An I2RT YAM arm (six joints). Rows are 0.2 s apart.
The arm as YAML. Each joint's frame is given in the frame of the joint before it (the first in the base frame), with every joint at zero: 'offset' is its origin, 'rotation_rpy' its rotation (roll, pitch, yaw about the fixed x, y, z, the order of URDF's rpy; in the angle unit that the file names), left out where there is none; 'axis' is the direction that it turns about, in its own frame. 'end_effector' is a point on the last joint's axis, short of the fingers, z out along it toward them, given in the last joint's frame.
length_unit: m
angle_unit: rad
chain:
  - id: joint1
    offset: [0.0, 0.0, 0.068]
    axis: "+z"
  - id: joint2
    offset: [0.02, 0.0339, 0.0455]
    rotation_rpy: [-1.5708, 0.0, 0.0]
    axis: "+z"
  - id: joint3
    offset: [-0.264, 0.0, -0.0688]
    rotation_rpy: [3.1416, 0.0, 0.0]
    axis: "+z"
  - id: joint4
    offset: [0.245, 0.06, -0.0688]
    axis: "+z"
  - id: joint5
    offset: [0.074, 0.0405, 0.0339]
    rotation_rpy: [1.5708, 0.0, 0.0]
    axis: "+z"
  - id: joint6
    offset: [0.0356, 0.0, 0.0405]
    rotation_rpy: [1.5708, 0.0, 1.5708]
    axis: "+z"
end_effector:
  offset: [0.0, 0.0, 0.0]
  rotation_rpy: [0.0, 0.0, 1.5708]
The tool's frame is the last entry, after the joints.
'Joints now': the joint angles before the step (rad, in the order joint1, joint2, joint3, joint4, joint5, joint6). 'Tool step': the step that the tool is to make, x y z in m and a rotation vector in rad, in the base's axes. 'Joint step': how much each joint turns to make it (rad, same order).
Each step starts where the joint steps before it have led.
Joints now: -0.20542 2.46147 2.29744 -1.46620 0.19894 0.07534
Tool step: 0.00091 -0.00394 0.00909 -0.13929 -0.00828 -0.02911
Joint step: 0.00190 -0.00342 0.02556 -0.00267 0.13314 0.03853
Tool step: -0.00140 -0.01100 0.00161 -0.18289 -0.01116 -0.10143
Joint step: -0.01143 0.00154 -0.00074 0.00876 0.17395 0.10416
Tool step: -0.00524 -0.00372 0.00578 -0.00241 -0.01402 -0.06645
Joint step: -0.01031 -0.01188 0.00144 -0.03010 -0.00268 0.06407
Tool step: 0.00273 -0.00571 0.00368 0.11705 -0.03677 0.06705
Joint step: -0.01869 -0.00228 0.01834 0.02975 -0.12093 -0.09728
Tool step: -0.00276 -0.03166 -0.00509 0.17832 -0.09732 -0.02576
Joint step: -0.07973 0.00227 -0.00920 0.06869 -0.20026 -0.04844
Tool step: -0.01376 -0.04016 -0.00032 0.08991 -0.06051 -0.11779
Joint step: -0.09576 0.00006 0.00010 0.01979 -0.10376 0.03013
